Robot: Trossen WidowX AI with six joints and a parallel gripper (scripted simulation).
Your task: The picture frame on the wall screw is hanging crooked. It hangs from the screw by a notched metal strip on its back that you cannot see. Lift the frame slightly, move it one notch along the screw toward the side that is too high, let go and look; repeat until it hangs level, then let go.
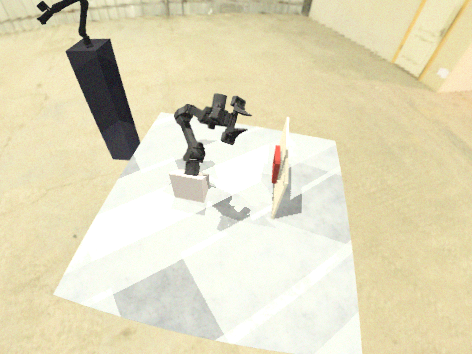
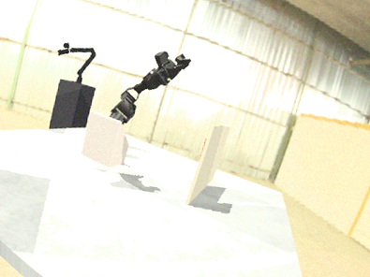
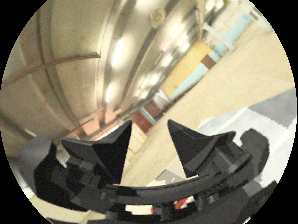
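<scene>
Now: the picture frame 34 cm below my gripper tip, 19 cm ahead of it and 12 cm to the left of it. From my gripper tip the other things lie so: wall panel (35 cm below, 20 cm ahead, 12 cm to the left).
</scene>
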